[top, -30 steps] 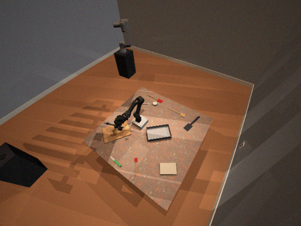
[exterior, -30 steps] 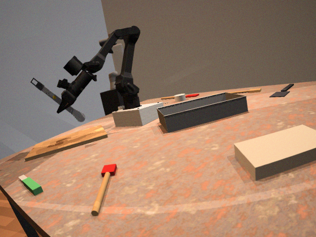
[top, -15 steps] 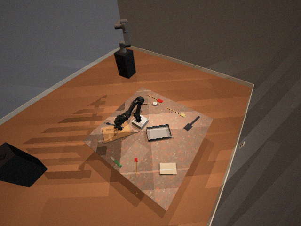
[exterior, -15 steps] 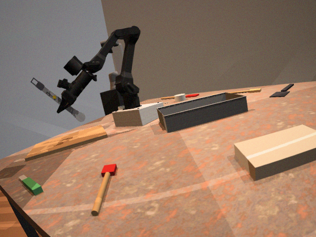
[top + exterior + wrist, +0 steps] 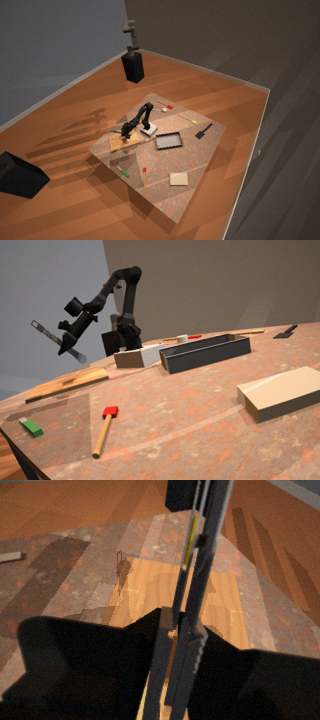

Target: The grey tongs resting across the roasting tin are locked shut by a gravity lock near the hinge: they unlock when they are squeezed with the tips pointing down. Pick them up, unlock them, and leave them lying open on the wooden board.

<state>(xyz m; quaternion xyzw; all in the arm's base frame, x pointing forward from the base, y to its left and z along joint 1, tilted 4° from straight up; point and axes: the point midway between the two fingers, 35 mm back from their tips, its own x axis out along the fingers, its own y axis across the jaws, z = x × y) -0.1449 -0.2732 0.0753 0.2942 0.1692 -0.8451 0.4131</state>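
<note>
Now: gripper tip 13 cm above the wooden board, 2 cm past it and 1 cm to the right of it. Also, from my gripper tip: white disc 71 cm to the left, 18 cm ahead, 12 cm below; then beige block 80 cm ahead, 12 cm below, 6 cm to the right; then red spatula 82 cm to the left, 14 cm ahead, 13 cm below.
</note>
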